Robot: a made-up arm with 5 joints.
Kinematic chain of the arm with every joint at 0, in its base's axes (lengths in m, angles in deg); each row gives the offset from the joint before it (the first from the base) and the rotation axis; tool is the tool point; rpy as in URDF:
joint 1: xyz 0 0 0.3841 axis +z
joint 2: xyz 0 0 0 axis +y
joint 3: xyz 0.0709 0 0.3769 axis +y
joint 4: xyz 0.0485 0 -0.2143 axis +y
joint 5: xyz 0.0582 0 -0.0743 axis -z
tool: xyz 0 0 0 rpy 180 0 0
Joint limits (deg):
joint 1: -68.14..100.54
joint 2: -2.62..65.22
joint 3: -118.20..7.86
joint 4: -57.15..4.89
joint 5: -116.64..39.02
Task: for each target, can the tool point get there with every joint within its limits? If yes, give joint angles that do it. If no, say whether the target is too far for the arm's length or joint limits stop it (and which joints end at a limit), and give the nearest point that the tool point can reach.
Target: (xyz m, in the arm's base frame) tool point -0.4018 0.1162 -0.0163
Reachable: no: joint limits stop it (at a limit: joint 1, joint 2, joint 4) | nearest point -0.0482 0.2592 0.1873 | short by 0.432 m
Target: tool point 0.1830 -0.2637 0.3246
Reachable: yes | joints -55.24 43.56 -16.88 -30.27 -30.66
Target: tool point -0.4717 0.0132 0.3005
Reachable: no: joint limits stop it (at a limit: joint 1, joint 2, joint 3, joint 4) | nearest point -0.0220 0.1184 0.2965 | short by 0.462 m
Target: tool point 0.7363 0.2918 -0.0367
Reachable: no: too far | nearest point 0.5280 0.2092 0.2377 | short by 0.354 m
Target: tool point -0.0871 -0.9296 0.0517
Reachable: no: too far | nearest point 0.2230 -0.5559 0.2667 | short by 0.531 m
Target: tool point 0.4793 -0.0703 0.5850
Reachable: yes | joints -8.34 22.83 -64.56 -15.50 -38.23
